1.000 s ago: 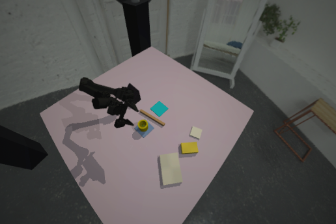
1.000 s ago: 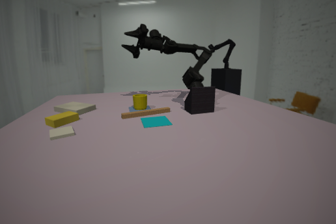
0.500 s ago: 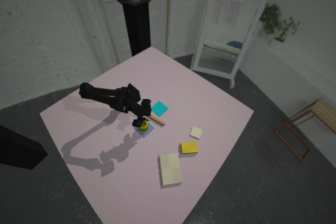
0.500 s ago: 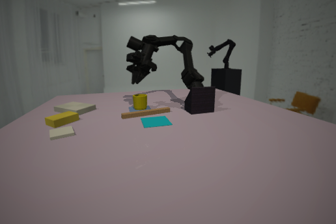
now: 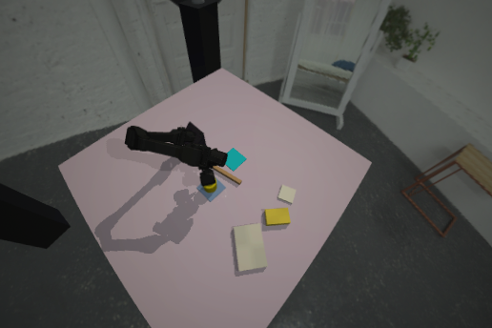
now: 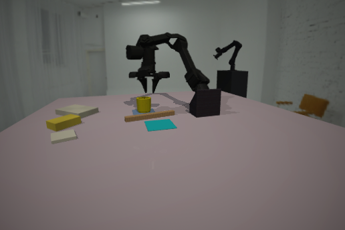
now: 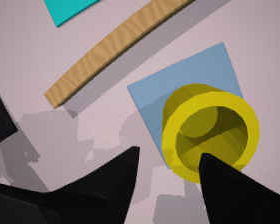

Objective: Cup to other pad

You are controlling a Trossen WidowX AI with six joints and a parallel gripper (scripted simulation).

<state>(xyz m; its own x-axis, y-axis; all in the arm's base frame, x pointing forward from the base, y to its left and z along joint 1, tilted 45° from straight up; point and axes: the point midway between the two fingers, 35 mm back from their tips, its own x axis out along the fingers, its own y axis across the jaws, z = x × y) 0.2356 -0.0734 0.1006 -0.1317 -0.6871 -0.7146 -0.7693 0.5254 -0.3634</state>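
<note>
Now: the yellow cup 60 mm below my gripper tip, 20 mm to the right of it and 20 mm ahead of it. Also, from my gripper tip: wooden bar: 100 mm below, 80 mm to the left, 20 mm ahead; then blue pad: 110 mm below, 30 mm ahead, 20 mm to the right; then cyan pad: 180 mm to the left, 110 mm below, 20 mm ahead.
</note>
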